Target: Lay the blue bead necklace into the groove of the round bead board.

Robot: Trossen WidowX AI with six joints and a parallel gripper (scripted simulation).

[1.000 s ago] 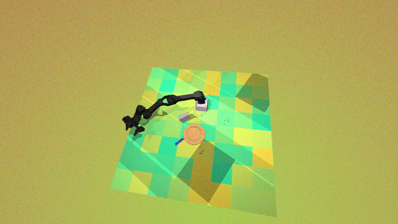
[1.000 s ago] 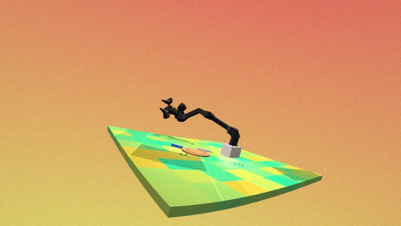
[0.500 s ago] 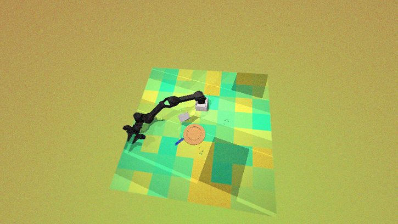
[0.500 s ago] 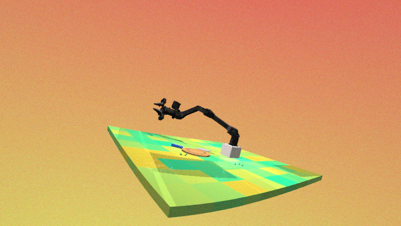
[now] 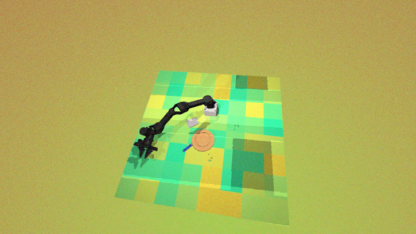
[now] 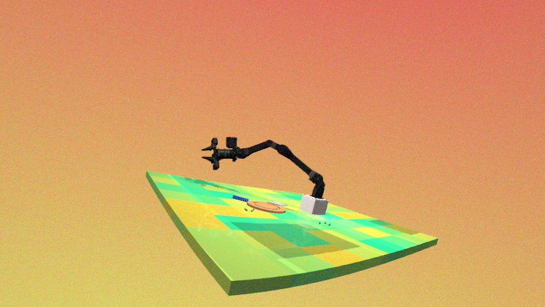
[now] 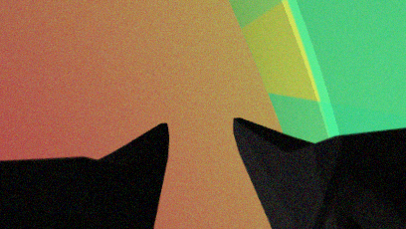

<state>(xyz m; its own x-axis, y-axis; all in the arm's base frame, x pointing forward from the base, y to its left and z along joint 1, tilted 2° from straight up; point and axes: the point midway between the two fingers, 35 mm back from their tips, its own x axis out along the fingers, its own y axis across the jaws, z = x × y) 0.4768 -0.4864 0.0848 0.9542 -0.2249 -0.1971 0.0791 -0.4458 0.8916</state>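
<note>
Now: gripper tip 42 cm to the right of the round bead board, 20 cm past it and 18 cm above it. Round my gripper tip: flat grey piece 38 cm behind, 32 cm to the left, 19 cm below.
</note>
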